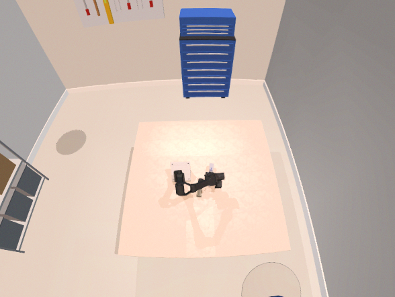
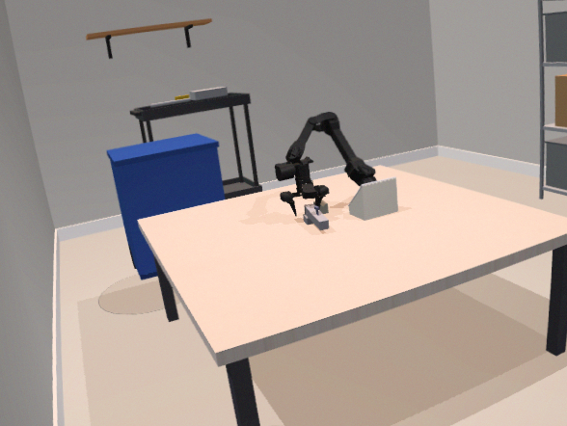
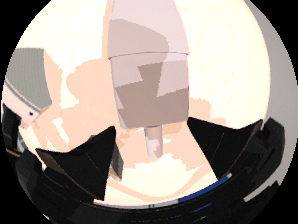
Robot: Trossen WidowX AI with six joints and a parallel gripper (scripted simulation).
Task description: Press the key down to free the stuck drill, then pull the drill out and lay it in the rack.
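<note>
My gripper tip is now 1 cm short of the yellow drill, 5 cm to the right of it and 3 cm below it. From my gripper tip the other things lie so: dark key: 3 cm ahead, 13 cm to the left, 3 cm above.
</note>
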